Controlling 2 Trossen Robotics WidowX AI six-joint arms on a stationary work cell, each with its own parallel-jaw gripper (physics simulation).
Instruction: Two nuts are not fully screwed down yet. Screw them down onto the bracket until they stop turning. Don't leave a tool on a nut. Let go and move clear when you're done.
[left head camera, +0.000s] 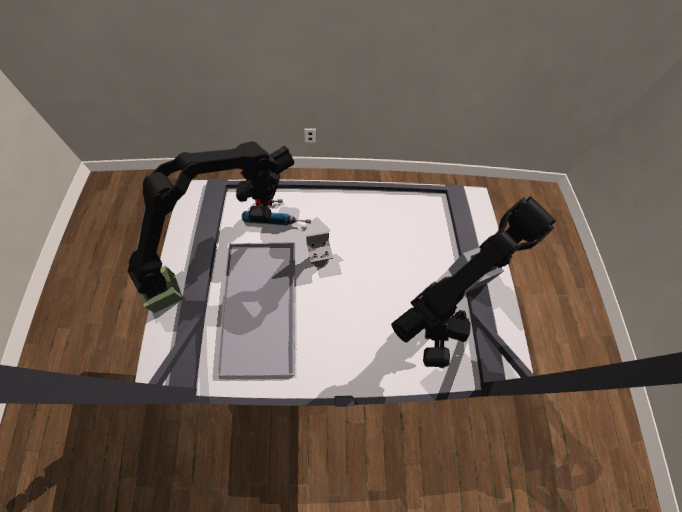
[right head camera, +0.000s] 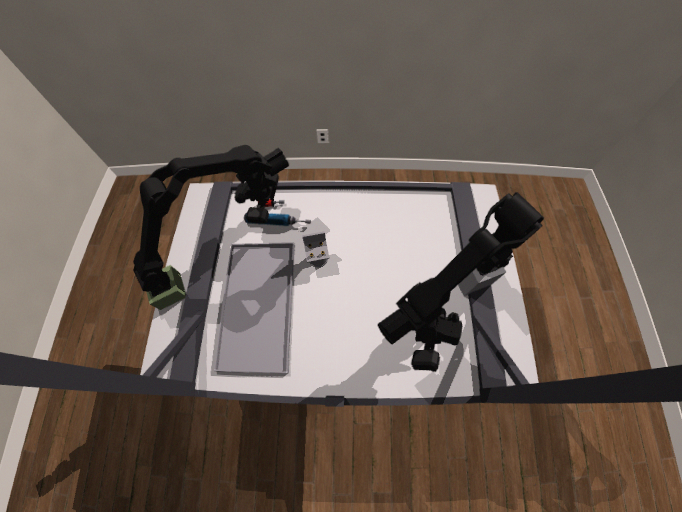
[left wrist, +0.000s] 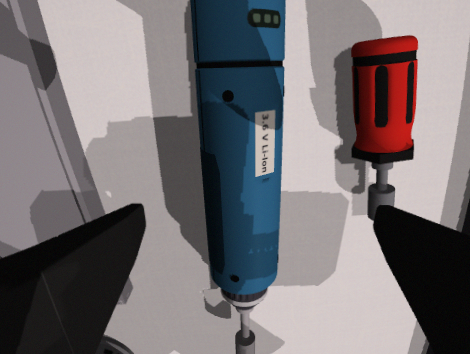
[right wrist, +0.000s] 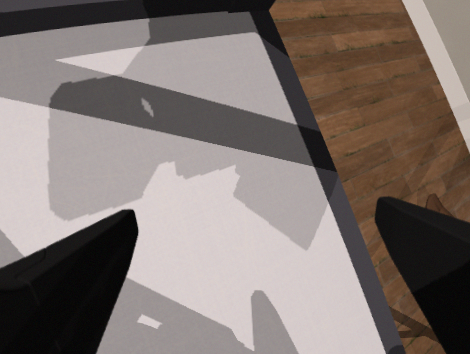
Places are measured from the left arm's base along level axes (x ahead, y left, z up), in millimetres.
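Pixels of known places: left gripper, between the fingertips: (left head camera: 268, 209) (right head camera: 269, 210) (left wrist: 260, 215); right gripper, between the fingertips: (right head camera: 437, 356) (right wrist: 256, 215); left arm's base, origin of its link: (left head camera: 154, 285) (right head camera: 159, 284); right arm's base, origin of its link: (right head camera: 484, 262).
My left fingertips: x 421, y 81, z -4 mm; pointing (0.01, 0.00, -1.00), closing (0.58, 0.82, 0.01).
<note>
For each thing: its top centre in the pictures, then the offset to it from my left fingertips.
- blue powered driver, centre of its top: (left wrist: 242, 232) (left head camera: 275, 215) (right head camera: 275, 216) dx +14, dy -18, dz -22 mm
- red-handled nut driver, centre of its top: (left wrist: 397, 144) (left head camera: 268, 198) (right head camera: 270, 200) dx +23, dy +66, dz -33 mm
- shallow grey tray, centre of its top: (left head camera: 258, 304) (right head camera: 255, 302) dx -163, dy -263, dz -46 mm
- green block, centre of its top: (left head camera: 154, 285) (right head camera: 159, 284) dx -421, dy -81, dz +4 mm
The grey bracket (left head camera: 317, 238) (right head camera: 315, 239) stands near the tray's upper right corner, with several small brass-coloured nuts; how far each is screwed down is too small to tell. A blue powered driver (left head camera: 279, 218) (right head camera: 279, 219) (left wrist: 235, 150) lies left of the bracket, its socket tip toward it. A red-handled nut driver (left head camera: 268, 202) (right head camera: 269, 202) (left wrist: 382, 100) lies beside it. My left gripper (left head camera: 260, 212) (right head camera: 256, 213) (left wrist: 260, 215) is open above the blue driver, fingers on either side of its body, holding nothing. My right gripper (left head camera: 436, 356) (right head camera: 425, 359) (right wrist: 256, 215) is open and empty at the lower right.
A shallow grey tray (left head camera: 258, 344) (right head camera: 253, 344) (left wrist: 22, 125) lies left and below the bracket. A dark frame (left head camera: 344, 189) (right wrist: 345, 215) borders the white table. A green block (left head camera: 165, 300) (right head camera: 168, 297) is at the left arm's base.
</note>
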